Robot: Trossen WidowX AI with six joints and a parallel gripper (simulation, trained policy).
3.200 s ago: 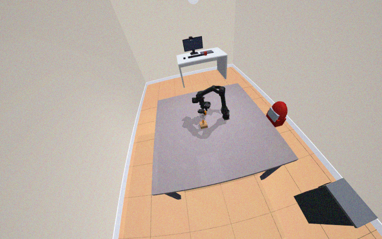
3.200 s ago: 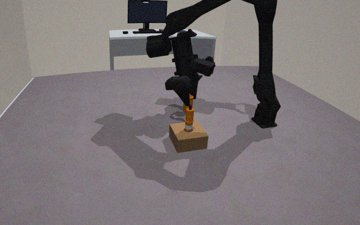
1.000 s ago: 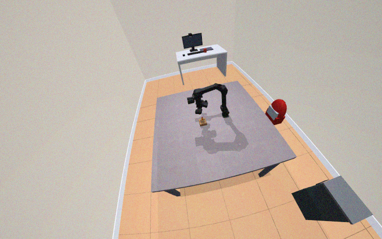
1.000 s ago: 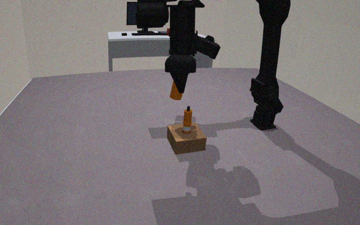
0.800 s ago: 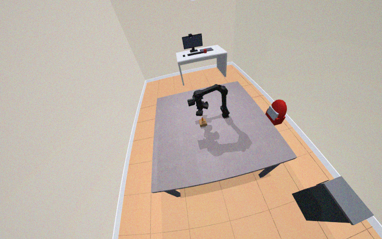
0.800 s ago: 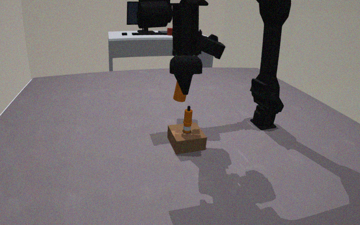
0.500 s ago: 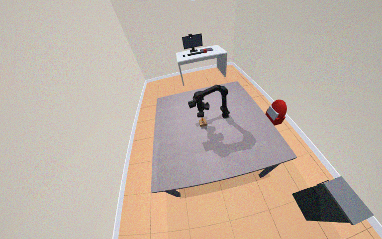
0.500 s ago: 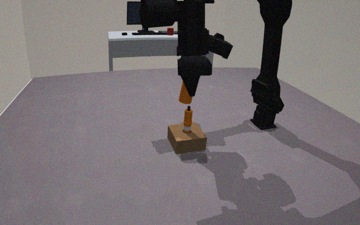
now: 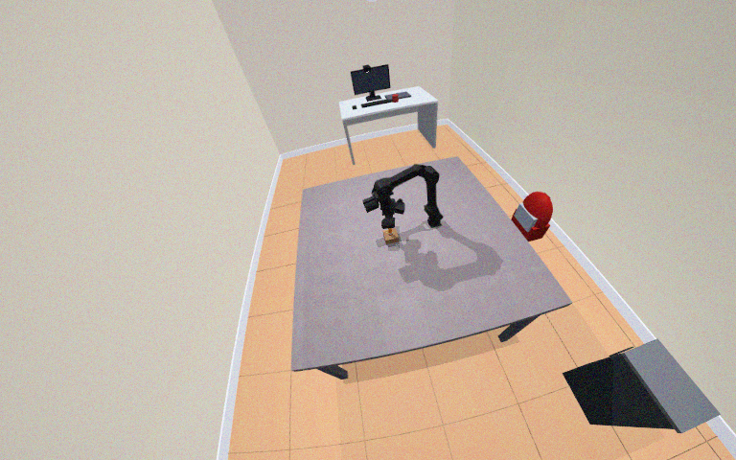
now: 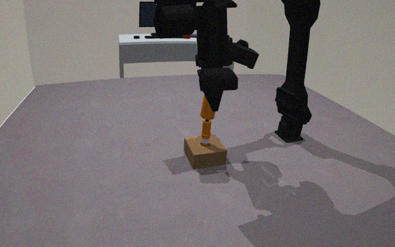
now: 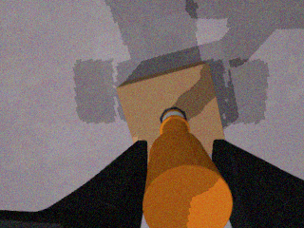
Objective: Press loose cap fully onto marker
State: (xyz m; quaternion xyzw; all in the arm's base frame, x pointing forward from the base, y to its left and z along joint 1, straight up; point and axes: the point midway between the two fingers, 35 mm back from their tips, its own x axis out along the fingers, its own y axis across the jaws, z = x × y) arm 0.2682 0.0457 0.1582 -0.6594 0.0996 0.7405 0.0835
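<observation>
Right now the holder block is 110 mm below my gripper tip and 10 mm ahead of it. Round my gripper tip: orange cap (10 mm ahead, 10 mm above).
</observation>
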